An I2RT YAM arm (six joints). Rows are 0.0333 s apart.
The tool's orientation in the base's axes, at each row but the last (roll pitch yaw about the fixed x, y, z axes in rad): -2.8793 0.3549 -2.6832; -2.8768 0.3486 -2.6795; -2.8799 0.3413 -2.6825; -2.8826 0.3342 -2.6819; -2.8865 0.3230 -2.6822; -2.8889 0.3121 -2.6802; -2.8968 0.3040 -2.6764; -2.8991 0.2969 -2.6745; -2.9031 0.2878 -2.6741; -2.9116 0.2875 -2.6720; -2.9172 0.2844 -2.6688; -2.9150 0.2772 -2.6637
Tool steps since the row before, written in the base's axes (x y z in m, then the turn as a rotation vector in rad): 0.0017 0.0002 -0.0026 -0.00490 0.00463 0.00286; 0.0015 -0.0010 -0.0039 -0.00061 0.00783 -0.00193; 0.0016 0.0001 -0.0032 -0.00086 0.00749 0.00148; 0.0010 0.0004 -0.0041 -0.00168 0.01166 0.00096; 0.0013 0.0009 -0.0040 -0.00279 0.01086 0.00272; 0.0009 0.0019 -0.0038 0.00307 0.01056 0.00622; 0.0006 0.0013 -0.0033 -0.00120 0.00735 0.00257; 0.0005 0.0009 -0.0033 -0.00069 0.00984 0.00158; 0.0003 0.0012 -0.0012 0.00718 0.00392 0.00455; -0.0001 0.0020 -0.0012 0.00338 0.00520 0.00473; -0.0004 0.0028 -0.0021 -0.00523 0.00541 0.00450; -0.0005 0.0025 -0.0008 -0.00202 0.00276 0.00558
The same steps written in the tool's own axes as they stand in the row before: -0.0006 0.0002 0.0030 0.00121 0.00520 -0.00502; 0.0005 -0.0005 0.0042 -0.00211 0.00776 0.00082; -0.0003 0.0003 0.0036 -0.00290 0.00671 -0.00236; 0.0003 0.0010 0.0041 -0.00378 0.01090 -0.00258; -0.0002 0.0013 0.0041 -0.00306 0.01015 -0.00455; -0.0004 0.0023 0.0037 -0.00900 0.00692 -0.00554; -0.0001 0.0017 0.0032 -0.00289 0.00646 -0.00346; 0.0002 0.0014 0.0032 -0.00411 0.00874 -0.00257; -0.0004 0.0012 0.0011 -0.00913 -0.00023 -0.00205; -0.0004 0.0021 0.0009 -0.00649 0.00234 -0.00364; -0.0003 0.0031 0.0016 0.00084 0.00592 -0.00641; -0.0005 0.0026 0.0004 -0.00102 0.00206 -0.00613
